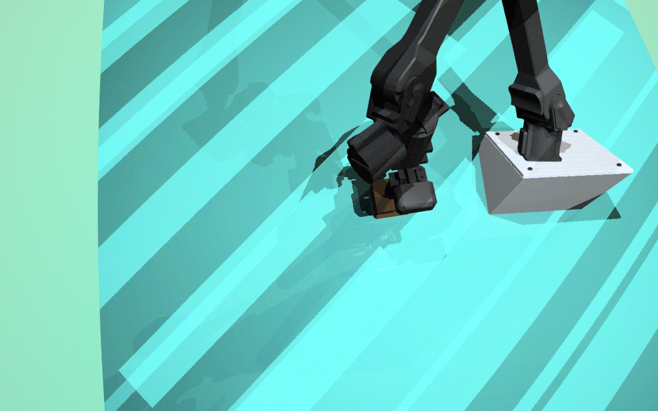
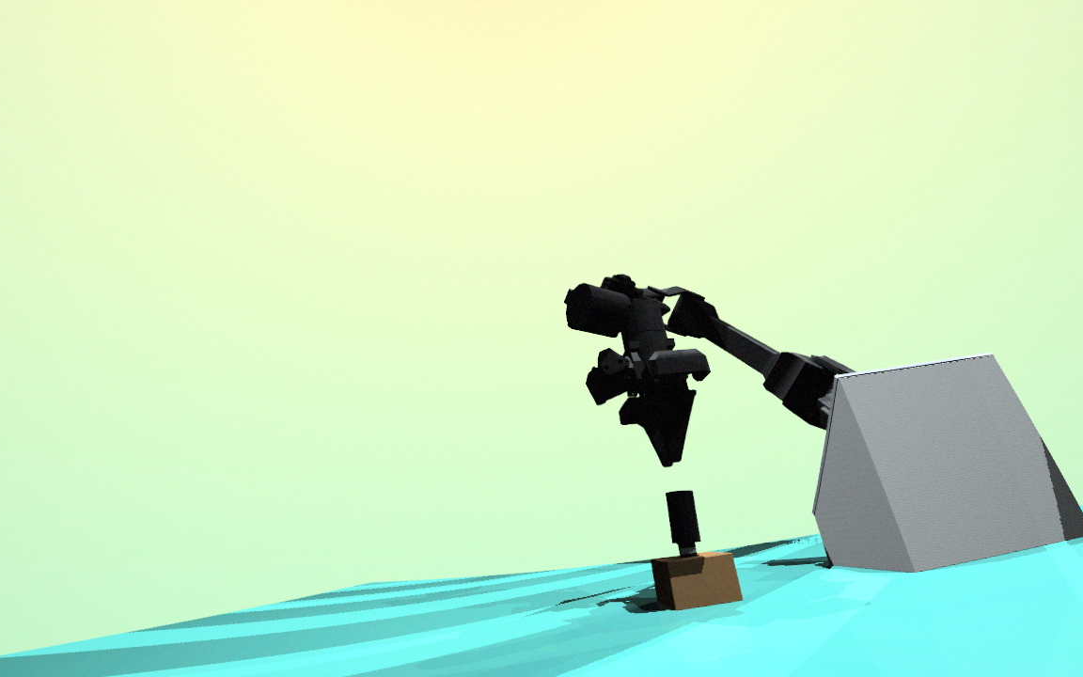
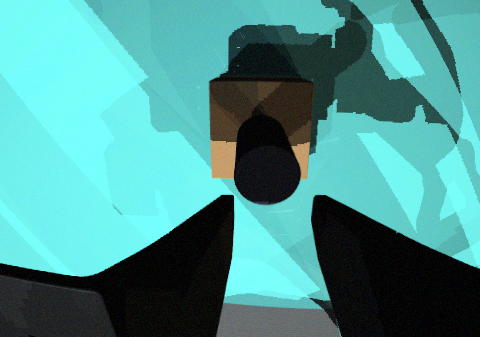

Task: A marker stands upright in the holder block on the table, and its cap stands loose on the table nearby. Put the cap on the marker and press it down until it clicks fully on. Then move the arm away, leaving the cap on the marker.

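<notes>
My gripper tip is now 6 cm above the dark round cap. The rest, counted from my gripper tip: brown holder block 12 cm below.
</notes>
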